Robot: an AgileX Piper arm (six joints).
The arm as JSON. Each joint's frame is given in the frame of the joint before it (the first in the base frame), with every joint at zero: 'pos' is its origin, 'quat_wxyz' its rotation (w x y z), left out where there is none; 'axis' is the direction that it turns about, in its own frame. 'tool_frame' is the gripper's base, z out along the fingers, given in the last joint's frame.
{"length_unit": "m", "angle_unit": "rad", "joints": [
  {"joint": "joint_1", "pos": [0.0, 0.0, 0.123], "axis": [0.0, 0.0, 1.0]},
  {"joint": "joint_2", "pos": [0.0, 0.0, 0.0], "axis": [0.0, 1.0, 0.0]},
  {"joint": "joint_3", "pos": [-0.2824, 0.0, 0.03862], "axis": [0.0, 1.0, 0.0]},
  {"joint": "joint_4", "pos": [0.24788, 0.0, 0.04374], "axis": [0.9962, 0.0, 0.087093]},
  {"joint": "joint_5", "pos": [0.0, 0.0, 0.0], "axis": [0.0, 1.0, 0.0]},
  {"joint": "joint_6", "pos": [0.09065, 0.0, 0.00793], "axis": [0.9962, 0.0, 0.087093]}
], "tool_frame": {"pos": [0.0, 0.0, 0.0], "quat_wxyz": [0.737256, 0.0, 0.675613, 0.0]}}
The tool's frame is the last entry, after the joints.
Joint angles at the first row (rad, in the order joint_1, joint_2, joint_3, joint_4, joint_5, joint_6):
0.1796 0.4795 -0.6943 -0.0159 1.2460 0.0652
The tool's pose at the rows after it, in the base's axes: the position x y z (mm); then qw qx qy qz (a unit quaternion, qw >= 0):
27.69 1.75 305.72 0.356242 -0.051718 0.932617 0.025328
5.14 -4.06 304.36 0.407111 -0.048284 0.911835 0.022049
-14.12 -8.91 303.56 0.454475 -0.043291 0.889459 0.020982
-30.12 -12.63 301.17 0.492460 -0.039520 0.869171 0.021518
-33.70 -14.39 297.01 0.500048 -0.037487 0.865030 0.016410
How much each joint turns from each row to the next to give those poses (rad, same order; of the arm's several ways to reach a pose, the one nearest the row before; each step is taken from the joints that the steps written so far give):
-0.0002 -0.1433 0.0318 -0.0213 0.0088 0.0015
0.0002 -0.1280 0.0105 -0.0195 0.0090 0.0001
0.0000 -0.1079 -0.0001 -0.0153 0.0038 0.0020
-0.0001 -0.0901 0.0000 -0.0091 0.0041 0.0000
0.0001 -0.0305 0.0122 -0.0126 0.0021 0.0000

